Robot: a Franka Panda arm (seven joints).
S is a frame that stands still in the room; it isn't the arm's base.
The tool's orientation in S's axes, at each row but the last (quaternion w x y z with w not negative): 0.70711, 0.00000, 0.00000, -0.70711; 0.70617, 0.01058, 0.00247, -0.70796; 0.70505, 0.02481, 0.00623, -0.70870; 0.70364, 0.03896, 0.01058, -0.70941; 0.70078, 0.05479, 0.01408, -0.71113; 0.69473, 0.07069, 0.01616, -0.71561; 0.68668, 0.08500, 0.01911, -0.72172; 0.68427, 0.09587, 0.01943, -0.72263; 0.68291, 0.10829, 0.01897, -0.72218
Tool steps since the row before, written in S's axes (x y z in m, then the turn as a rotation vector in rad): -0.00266, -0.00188, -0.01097, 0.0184, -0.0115, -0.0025; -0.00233, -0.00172, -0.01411, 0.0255, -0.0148, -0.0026; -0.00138, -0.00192, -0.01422, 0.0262, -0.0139, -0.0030; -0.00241, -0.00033, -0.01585, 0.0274, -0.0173, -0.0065; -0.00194, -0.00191, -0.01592, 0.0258, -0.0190, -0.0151; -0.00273, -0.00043, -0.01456, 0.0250, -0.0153, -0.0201; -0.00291, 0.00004, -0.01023, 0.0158, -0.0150, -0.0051; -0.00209, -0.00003, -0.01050, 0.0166, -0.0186, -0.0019; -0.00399, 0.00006, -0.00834, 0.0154, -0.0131, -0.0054
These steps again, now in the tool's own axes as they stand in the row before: 0.00188, -0.00266, -0.01097, 0.0115, 0.0184, -0.0025; 0.00199, -0.00249, -0.01405, 0.0148, 0.0255, -0.0026; 0.00255, -0.00174, -0.01408, 0.0139, 0.0262, -0.0031; 0.00146, -0.00304, -0.01568, 0.0175, 0.0273, -0.0064; 0.00348, -0.00281, -0.01552, 0.0201, 0.0252, -0.0147; 0.00229, -0.00380, -0.01414, 0.0170, 0.0239, -0.0200; 0.00161, -0.00381, -0.00980, 0.0149, 0.0161, -0.0044; 0.00186, -0.00316, -0.01006, 0.0179, 0.0175, -0.0008; 0.00164, -0.00496, -0.00763, 0.0132, 0.0155, -0.0050
